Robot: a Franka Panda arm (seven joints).
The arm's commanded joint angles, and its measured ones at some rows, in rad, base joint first. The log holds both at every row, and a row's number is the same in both.
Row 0, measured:
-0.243, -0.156, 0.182, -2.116, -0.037, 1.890, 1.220
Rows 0 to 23, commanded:
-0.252, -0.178, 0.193, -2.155, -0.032, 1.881, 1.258
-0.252, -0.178, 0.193, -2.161, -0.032, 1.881, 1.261
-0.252, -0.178, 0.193, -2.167, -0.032, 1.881, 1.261
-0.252, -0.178, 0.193, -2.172, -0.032, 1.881, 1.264
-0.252, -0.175, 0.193, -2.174, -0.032, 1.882, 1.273
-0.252, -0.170, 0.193, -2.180, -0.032, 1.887, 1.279
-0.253, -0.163, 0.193, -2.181, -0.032, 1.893, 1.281
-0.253, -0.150, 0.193, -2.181, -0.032, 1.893, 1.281
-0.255, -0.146, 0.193, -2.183, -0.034, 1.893, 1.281
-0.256, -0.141, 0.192, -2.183, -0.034, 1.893, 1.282
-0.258, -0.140, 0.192, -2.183, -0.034, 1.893, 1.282
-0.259, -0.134, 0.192, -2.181, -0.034, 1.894, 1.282
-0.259, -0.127, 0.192, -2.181, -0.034, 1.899, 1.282
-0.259, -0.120, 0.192, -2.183, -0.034, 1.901, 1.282
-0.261, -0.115, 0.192, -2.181, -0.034, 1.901, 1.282
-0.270, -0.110, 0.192, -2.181, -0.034, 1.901, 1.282
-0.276, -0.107, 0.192, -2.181, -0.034, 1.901, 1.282
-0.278, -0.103, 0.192, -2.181, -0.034, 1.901, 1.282
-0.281, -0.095, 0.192, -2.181, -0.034, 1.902, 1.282
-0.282, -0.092, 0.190, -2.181, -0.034, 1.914, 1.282
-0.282, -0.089, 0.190, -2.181, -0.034, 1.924, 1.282
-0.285, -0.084, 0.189, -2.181, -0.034, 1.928, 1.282
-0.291, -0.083, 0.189, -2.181, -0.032, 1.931, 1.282
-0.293, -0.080, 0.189, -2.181, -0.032, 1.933, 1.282
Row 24, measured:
-0.275, -0.086, 0.180, -2.179, -0.037, 1.913, 1.256
